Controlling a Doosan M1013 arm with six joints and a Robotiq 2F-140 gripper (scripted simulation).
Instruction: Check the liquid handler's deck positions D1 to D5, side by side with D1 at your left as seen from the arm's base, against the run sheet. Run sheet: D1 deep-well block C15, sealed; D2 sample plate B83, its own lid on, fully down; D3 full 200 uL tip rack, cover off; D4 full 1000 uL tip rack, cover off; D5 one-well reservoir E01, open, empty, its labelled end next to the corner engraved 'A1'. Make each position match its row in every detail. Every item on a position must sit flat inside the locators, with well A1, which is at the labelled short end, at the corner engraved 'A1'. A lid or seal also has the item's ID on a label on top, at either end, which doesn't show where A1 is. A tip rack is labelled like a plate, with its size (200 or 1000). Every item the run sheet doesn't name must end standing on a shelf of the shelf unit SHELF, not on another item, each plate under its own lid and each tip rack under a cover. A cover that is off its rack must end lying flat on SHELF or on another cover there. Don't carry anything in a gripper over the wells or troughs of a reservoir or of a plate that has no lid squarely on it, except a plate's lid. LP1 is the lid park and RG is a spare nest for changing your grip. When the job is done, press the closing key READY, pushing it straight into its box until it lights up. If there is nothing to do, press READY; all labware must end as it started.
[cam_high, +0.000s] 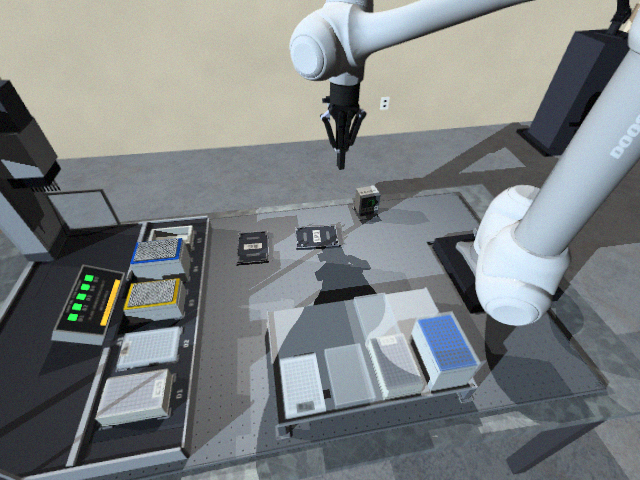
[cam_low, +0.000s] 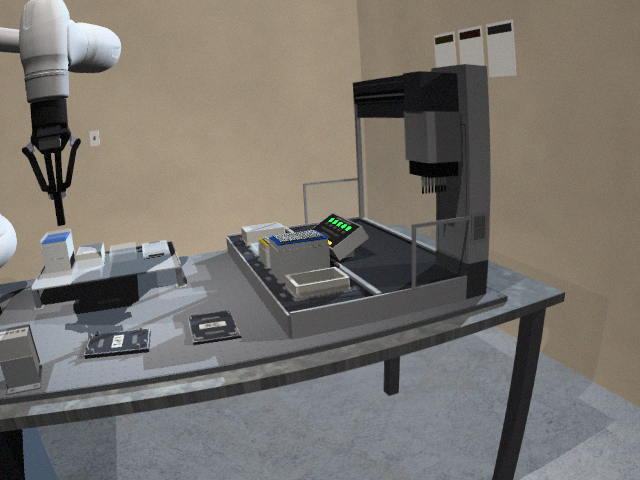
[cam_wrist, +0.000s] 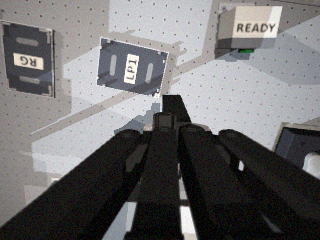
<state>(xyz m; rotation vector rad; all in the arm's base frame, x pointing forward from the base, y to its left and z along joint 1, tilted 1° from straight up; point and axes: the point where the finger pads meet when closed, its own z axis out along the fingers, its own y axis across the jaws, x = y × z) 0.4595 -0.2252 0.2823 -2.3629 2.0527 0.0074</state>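
Right now my hand is 13 cm past the green key, 7 cm to the left of it and 23 cm above it. From my hand the other things lie so: clear cover (7 cm ahead, 53 cm to the left, 24 cm below); then one-well reservoir (54 cm ahead, 2 cm to the left, 25 cm below); then shelf unit (2 cm ahead, 46 cm to the left, 26 cm below).
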